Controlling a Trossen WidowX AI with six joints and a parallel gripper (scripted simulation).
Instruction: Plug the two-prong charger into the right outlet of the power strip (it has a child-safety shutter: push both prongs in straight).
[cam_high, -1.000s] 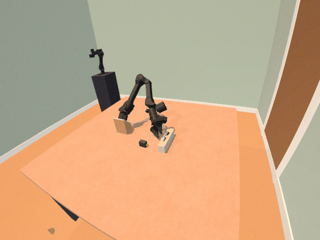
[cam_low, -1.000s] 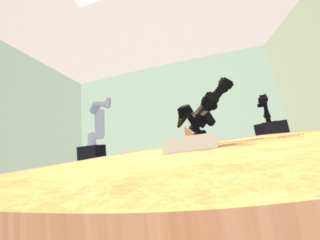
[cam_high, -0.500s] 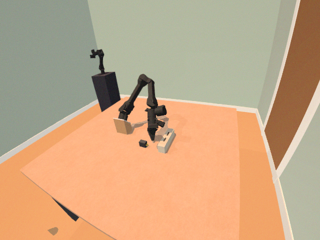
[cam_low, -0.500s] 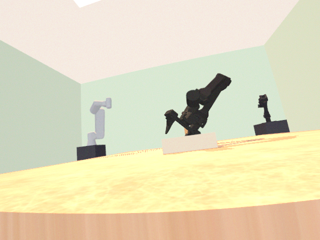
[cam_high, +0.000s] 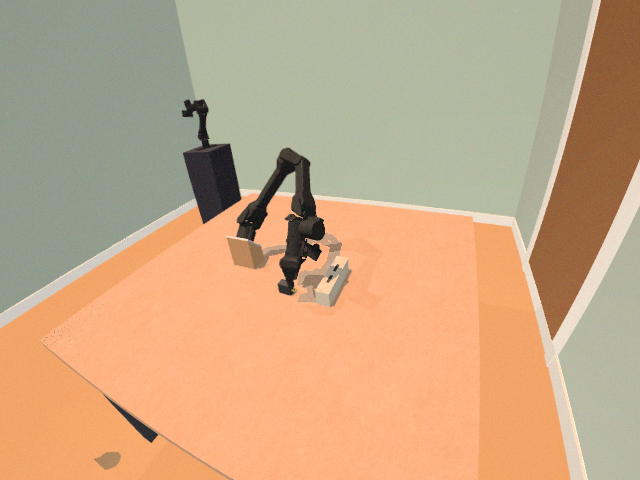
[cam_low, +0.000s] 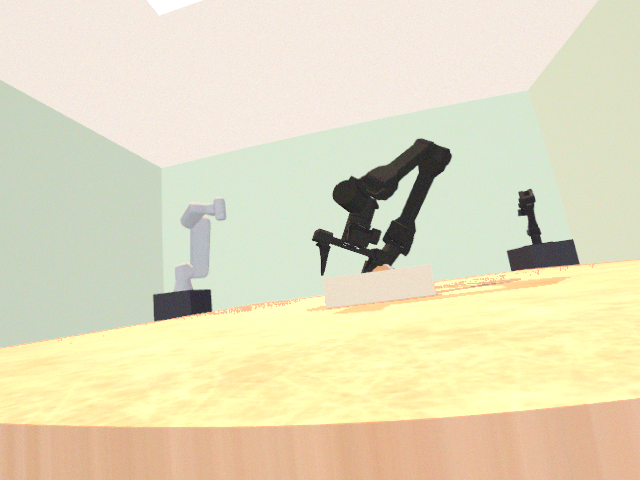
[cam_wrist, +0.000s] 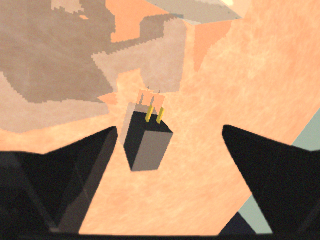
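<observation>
My gripper tip is now 10 mm past the black charger and 30 mm above it.
</observation>
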